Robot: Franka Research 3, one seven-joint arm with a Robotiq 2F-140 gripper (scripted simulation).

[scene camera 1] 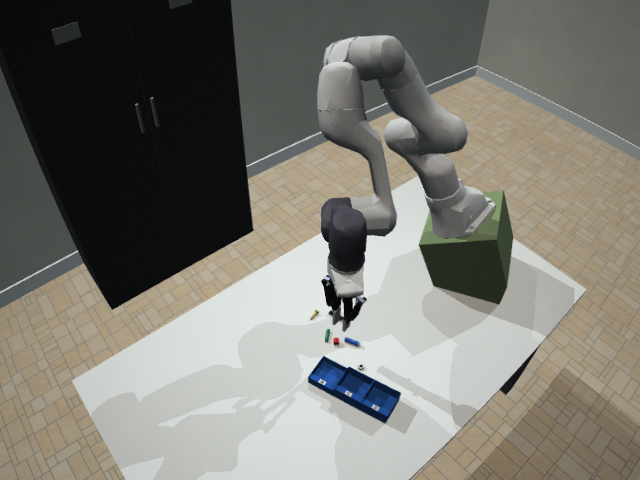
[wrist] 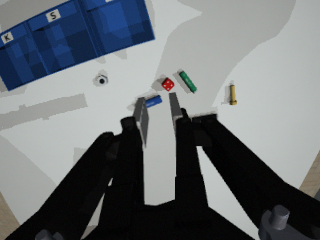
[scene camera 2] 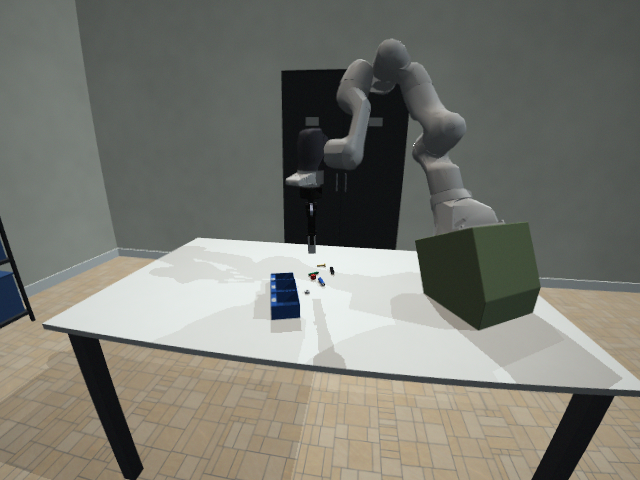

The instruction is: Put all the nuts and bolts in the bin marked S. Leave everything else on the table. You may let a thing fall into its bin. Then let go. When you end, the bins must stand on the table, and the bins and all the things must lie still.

Labels:
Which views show my gripper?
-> Scene camera 1, the wrist view and scene camera 2: all of them.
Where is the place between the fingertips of my gripper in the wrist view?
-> At 158,105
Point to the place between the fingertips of my gripper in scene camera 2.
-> At 311,251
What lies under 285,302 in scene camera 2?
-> A blue bin.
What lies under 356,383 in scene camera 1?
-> A blue bin.

